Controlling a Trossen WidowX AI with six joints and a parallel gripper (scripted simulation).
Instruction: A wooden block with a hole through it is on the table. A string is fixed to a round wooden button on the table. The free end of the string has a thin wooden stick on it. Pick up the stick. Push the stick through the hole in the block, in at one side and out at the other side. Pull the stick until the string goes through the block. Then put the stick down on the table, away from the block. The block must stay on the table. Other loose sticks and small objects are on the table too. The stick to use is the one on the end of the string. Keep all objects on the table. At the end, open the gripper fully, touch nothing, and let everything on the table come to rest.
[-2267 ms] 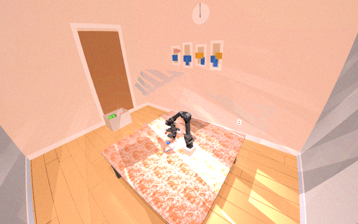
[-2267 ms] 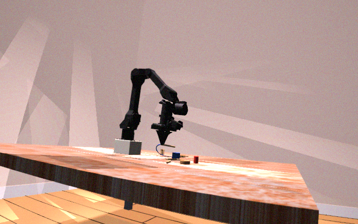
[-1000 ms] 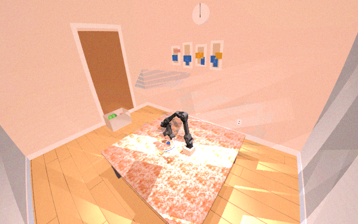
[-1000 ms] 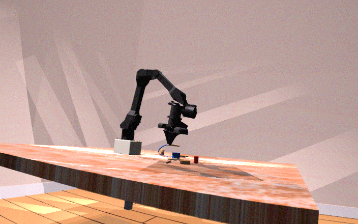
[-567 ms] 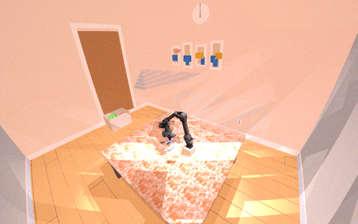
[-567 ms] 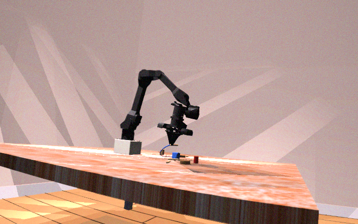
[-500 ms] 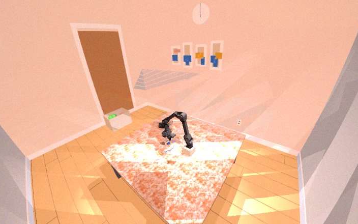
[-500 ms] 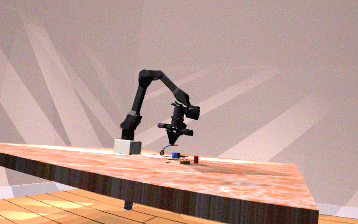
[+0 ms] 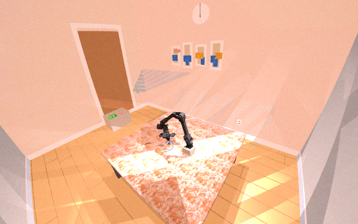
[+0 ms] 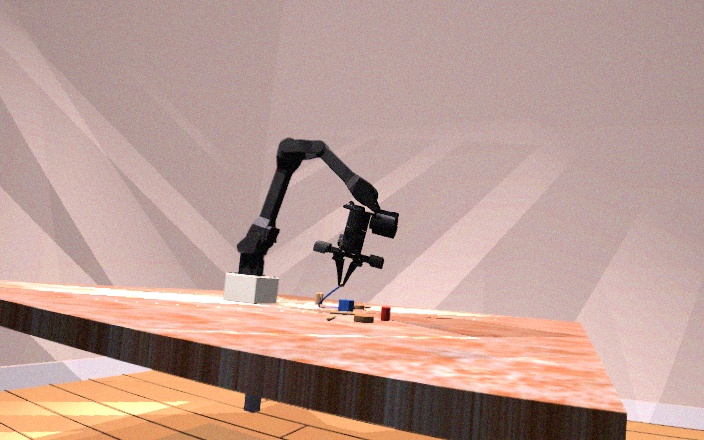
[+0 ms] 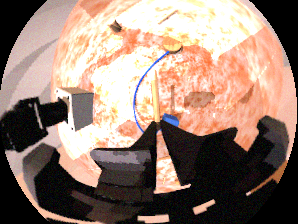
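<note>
The round button is 30 mm behind my gripper tip, 150 mm to the left of it and 60 mm below it. From my gripper tip the other things lie so: red cylinder (200 mm ahead, 120 mm to the right, 50 mm below); thin wooden stick (10 mm behind, 10 mm to the left); tan block (180 mm behind, 170 mm to the left, 50 mm below).
</note>
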